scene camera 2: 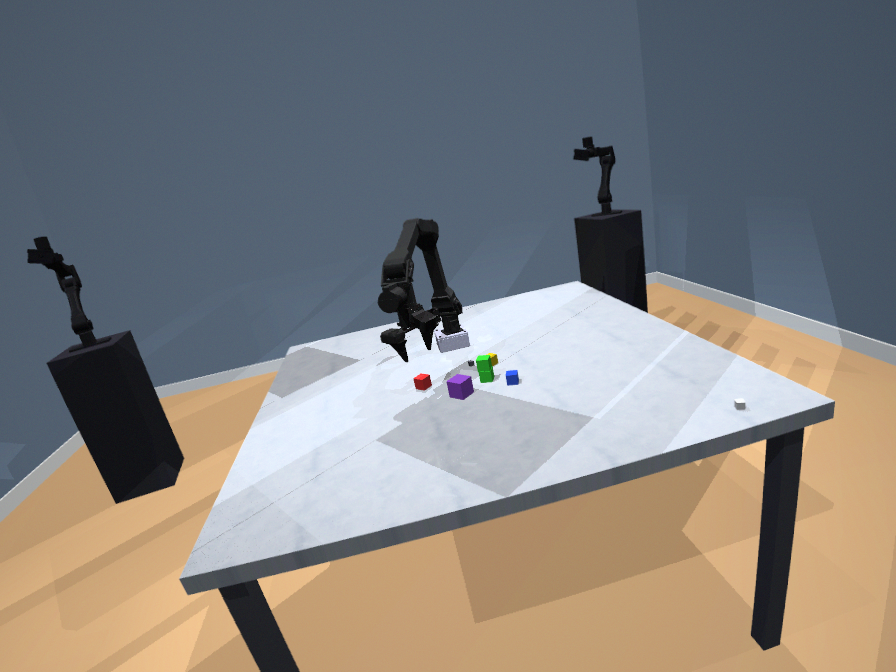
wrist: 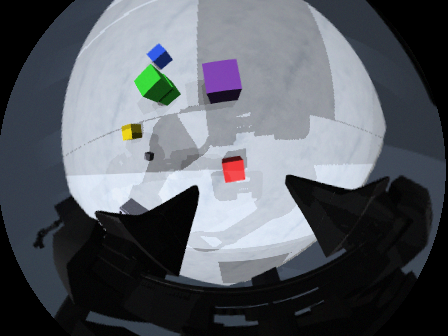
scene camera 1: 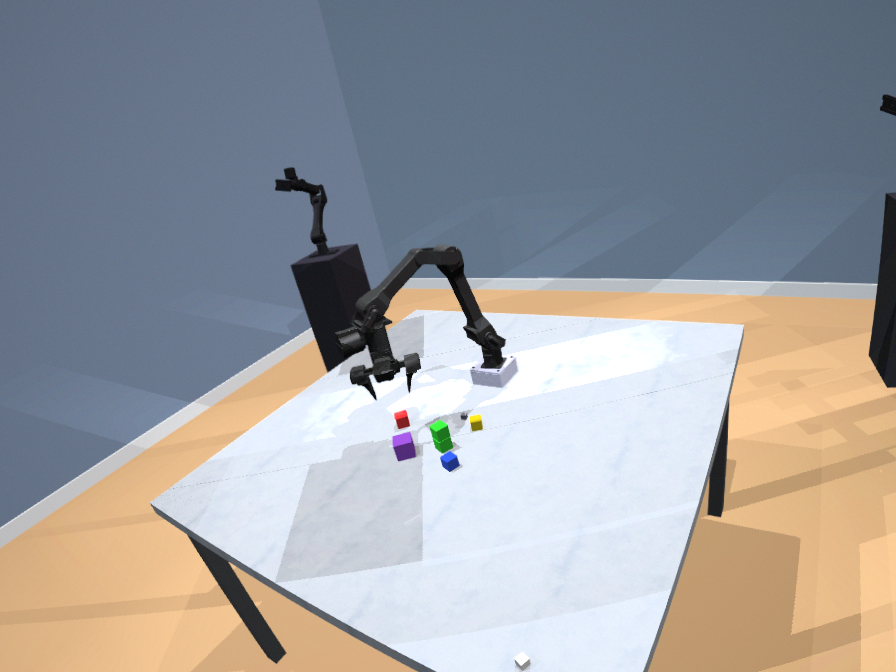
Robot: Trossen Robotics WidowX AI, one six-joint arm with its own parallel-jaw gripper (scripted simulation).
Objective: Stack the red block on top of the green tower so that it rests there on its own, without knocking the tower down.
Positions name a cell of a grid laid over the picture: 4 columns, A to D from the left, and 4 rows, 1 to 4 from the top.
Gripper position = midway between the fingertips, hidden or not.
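Note:
Open and holding nothing, the gripper (scene camera 1: B3) is visible as well in the wrist view (wrist: C3) and in scene camera 2 (scene camera 2: B3). The scene also has a purple block (wrist: B1).

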